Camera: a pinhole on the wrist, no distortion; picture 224 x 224 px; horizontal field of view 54.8 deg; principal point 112.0 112.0 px. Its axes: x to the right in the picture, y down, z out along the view. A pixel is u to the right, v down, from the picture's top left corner.
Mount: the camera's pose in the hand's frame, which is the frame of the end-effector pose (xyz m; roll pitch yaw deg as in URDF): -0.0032 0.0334 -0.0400 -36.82 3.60 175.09
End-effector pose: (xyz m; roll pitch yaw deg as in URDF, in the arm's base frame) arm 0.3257 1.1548 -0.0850 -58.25 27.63 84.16
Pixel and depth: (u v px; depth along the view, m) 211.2 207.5 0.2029
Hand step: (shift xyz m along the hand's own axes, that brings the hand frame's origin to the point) -0.1192 -0.1507 0.0626
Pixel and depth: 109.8 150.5 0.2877
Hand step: -0.0310 -0.1785 0.1594
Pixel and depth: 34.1 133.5 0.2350
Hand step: 0.0565 -0.1319 0.1391
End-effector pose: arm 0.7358 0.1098 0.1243 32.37 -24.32 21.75
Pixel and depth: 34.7 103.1 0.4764
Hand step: 0.1186 -0.2479 0.3631
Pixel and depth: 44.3 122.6 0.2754
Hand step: 0.0543 -0.1480 0.1774
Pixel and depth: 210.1 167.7 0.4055
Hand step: -0.2306 -0.2750 0.2099
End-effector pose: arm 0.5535 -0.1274 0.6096 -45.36 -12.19 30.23
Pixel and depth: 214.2 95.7 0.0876
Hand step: -0.0531 -0.0097 0.0313
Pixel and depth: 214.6 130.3 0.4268
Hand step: -0.2491 -0.2312 0.2666
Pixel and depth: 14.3 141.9 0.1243
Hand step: 0.0396 -0.0589 0.0525
